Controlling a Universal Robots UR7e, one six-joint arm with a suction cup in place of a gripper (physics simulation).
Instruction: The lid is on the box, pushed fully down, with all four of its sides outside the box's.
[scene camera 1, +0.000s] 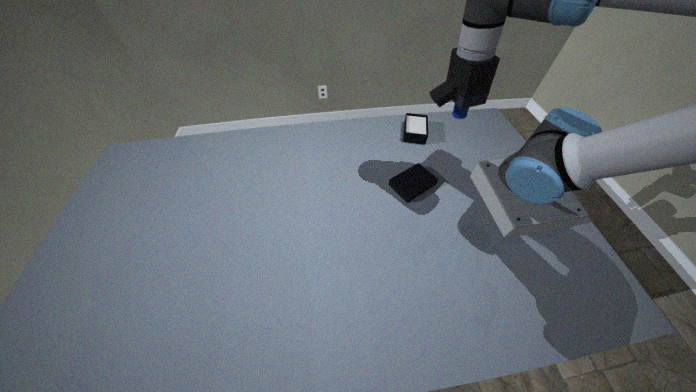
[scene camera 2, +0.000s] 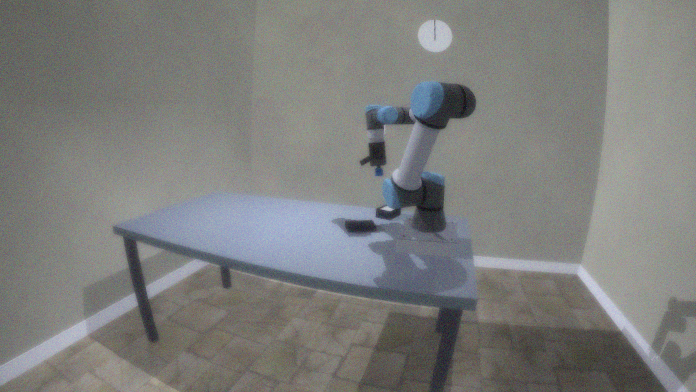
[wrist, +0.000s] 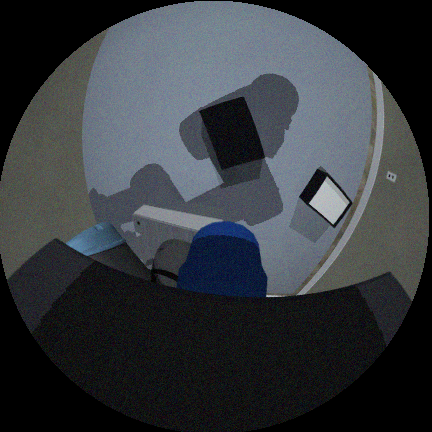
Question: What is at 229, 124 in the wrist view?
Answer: A black lid.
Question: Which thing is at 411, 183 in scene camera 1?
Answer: A black lid.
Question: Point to my suction cup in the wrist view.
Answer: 223, 258
